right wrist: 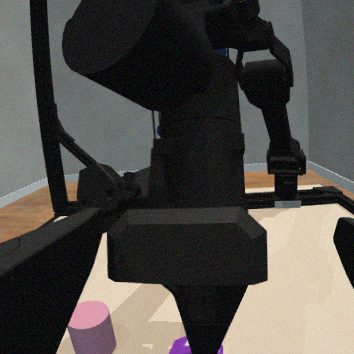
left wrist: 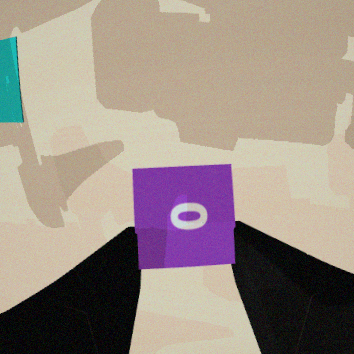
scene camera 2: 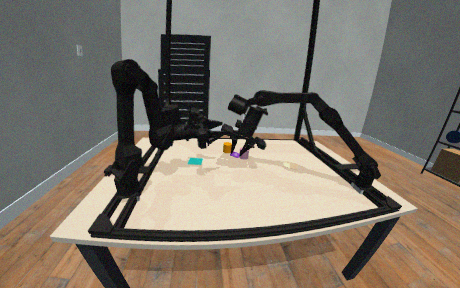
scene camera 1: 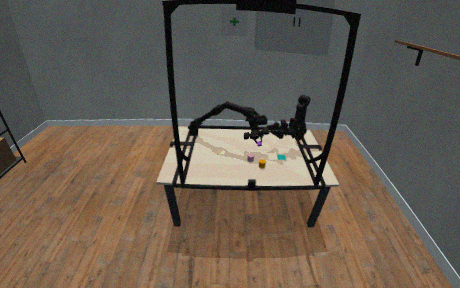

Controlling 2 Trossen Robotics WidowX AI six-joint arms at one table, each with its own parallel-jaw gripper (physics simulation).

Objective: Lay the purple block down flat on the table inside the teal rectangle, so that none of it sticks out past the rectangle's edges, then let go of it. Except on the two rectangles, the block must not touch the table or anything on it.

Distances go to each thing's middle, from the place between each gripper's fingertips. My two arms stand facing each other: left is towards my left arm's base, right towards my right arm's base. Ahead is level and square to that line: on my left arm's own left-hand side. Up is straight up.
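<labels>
The purple block [left wrist: 183, 215] is 1 cm behind my left hand. Going by its middle, that block is nearer to my left hand than to my right gripper.
As for my right gripper, it's 20 mm past the purple block, 50 mm to the right of it and 120 mm above it.
</labels>
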